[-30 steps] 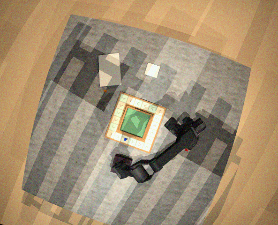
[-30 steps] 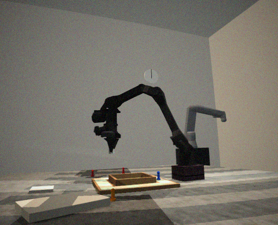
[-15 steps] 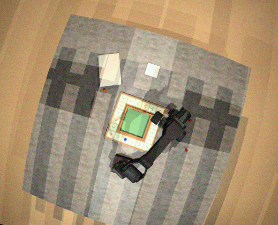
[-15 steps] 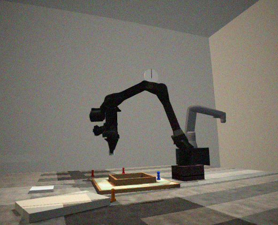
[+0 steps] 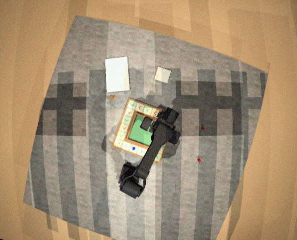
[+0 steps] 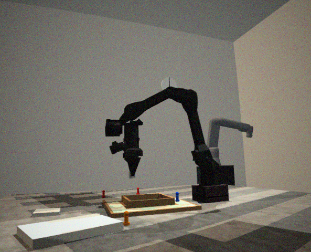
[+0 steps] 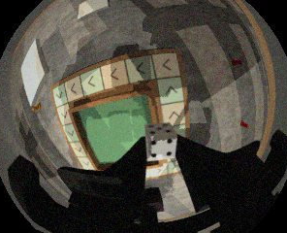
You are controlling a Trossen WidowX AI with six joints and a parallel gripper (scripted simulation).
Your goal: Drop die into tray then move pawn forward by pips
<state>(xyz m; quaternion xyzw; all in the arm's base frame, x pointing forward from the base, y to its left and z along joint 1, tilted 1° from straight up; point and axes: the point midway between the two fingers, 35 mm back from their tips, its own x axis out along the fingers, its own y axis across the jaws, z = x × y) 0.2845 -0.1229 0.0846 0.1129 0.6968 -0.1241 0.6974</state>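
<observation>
Now: the blue pawn 12 cm to the left of my gripper tip, 12 cm behind it and 8 cm below it. The rest, counted from my gripper tip: white die (right at my gripper tip); smaller white slab (31 cm ahead, 10 cm below, 2 cm to the left); green dice tray (10 cm below, 8 cm to the left, 2 cm behind).
</observation>
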